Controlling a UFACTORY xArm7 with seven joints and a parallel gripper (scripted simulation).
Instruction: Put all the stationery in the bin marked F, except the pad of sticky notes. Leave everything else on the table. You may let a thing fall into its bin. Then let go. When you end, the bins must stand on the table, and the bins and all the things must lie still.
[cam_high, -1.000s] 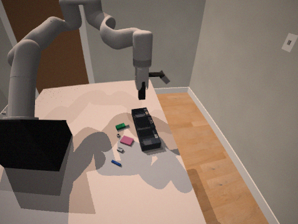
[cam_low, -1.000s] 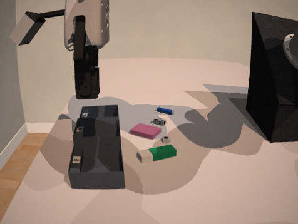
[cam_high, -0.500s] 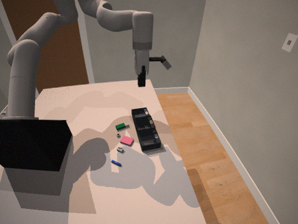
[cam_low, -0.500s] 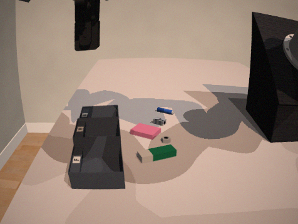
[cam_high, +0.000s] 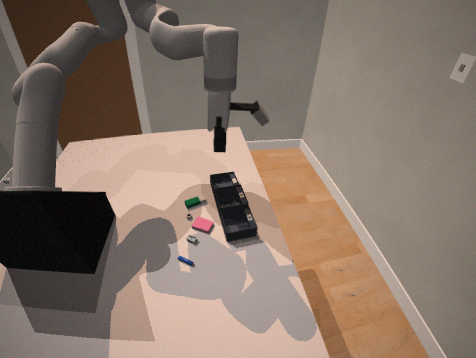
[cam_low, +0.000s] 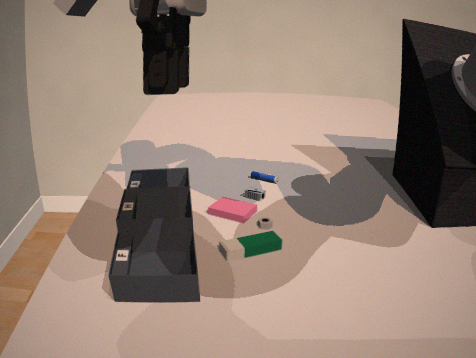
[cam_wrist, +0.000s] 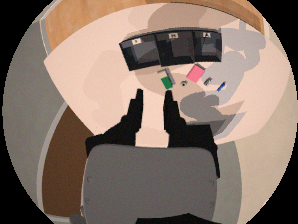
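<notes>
Now: hand 19 cm above the silver pencil sharpener, 17 cm to the left of it and 8 cm past it. Also, from my hand: pink sticky-note pad (20 cm below, 12 cm to the right, 5 cm behind); then small grey nut (20 cm below, 9 cm to the right, 9 cm behind); then green-and-white eraser (19 cm below, 7 cm behind, 3 cm to the right).
</notes>
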